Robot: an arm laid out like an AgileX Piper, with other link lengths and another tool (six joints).
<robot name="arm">
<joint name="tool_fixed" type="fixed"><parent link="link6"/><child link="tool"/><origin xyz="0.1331 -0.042 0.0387" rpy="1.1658 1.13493 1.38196"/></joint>
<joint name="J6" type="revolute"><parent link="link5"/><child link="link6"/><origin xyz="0.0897 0 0.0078"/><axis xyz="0.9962 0 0.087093"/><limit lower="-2.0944" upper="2.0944"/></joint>
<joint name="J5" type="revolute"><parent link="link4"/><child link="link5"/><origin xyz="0 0 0"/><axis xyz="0 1 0"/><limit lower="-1.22" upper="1.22"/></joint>
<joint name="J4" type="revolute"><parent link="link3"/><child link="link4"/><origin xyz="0.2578 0 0.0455"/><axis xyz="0.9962 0 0.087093"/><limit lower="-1.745" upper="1.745"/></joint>
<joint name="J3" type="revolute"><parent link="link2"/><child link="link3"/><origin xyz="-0.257 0 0.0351"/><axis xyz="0 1 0"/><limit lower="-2.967" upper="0"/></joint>
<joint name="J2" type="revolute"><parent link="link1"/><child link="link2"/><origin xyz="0 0 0"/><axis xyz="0 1 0"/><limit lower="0" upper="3.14"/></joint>
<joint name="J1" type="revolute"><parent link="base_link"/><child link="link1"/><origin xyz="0 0 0.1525"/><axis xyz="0 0 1"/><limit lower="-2.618" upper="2.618"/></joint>
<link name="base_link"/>
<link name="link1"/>
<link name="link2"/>
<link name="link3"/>
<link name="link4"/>
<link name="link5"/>
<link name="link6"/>
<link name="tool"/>
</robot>
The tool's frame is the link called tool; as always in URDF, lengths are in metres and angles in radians.
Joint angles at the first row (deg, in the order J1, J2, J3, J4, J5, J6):
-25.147 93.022 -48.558 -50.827 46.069 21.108
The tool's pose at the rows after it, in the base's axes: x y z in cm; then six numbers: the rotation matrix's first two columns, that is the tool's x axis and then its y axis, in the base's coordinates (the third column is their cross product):
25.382 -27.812 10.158 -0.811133 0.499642 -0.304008 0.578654 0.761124 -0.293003
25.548 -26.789 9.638 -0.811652 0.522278 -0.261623 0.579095 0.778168 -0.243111
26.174 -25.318 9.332 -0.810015 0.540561 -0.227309 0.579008 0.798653 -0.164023
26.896 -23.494 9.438 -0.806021 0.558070 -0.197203 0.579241 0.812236 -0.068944
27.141 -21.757 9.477 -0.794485 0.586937 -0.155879 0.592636 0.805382 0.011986
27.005 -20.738 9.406 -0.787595 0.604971 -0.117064 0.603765 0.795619 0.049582
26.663 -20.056 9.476 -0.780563 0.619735 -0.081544 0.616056 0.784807 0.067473
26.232 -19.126 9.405 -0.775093 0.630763 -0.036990 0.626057 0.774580 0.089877
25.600 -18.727 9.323 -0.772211 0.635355 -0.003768 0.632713 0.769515 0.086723
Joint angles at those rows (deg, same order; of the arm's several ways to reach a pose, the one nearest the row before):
-25.148 93.022 -49.872 -44.440 47.339 16.315
-25.146 93.021 -51.444 -38.052 48.826 11.064
-25.148 92.511 -53.257 -30.189 50.127 5.004
-25.148 91.375 -55.111 -21.726 52.154 -0.970
-25.147 90.754 -56.794 -14.845 55.247 -4.481
-25.148 90.754 -57.864 -11.452 57.877 -5.877
-25.147 90.754 -58.810 -9.534 60.557 -6.381
-25.147 90.755 -59.502 -7.241 63.361 -7.166
-25.147 90.753 -59.630 -6.802 65.387 -7.271

